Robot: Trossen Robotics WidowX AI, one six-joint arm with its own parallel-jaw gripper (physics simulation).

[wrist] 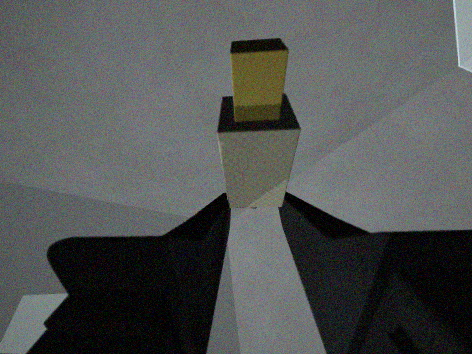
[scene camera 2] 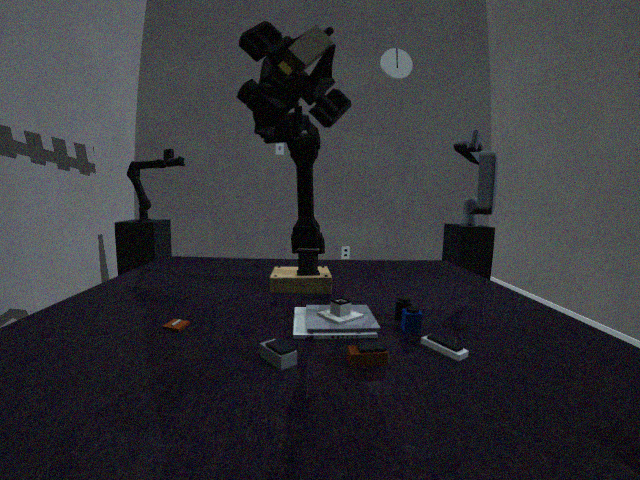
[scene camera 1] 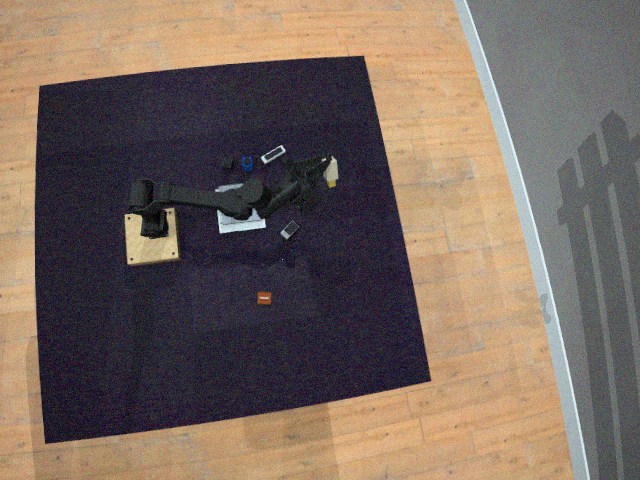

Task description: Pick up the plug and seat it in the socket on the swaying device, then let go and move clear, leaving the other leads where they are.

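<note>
The plug, a cream block point(scene camera 1: 331, 168) point(scene camera 2: 311, 47) point(wrist: 257, 162) with a yellow tip point(scene camera 1: 331, 183) point(scene camera 2: 284, 67) point(wrist: 258, 80), is held high above the mat. My gripper point(scene camera 1: 327, 159) point(wrist: 254, 198) is shut on its rear end; in the wrist view the yellow tip points away from the fingers. The device, a pale grey slab on a white base point(scene camera 1: 241, 225) point(scene camera 2: 317, 327), lies on the mat, well below the plug. A small grey block with a dark top opening, the socket point(scene camera 2: 340, 307), stands on it in scene camera 2's view; the arm hides it in scene camera 1's view.
Around the device are a blue block point(scene camera 1: 247, 163) point(scene camera 2: 411, 321), a black block point(scene camera 1: 227, 164) point(scene camera 2: 401, 307), a white bar point(scene camera 1: 272, 154) point(scene camera 2: 445, 347), a grey box point(scene camera 1: 290, 229) point(scene camera 2: 279, 353) and an orange box point(scene camera 2: 368, 355). A flat orange piece point(scene camera 1: 264, 298) point(scene camera 2: 176, 324) lies apart.
</note>
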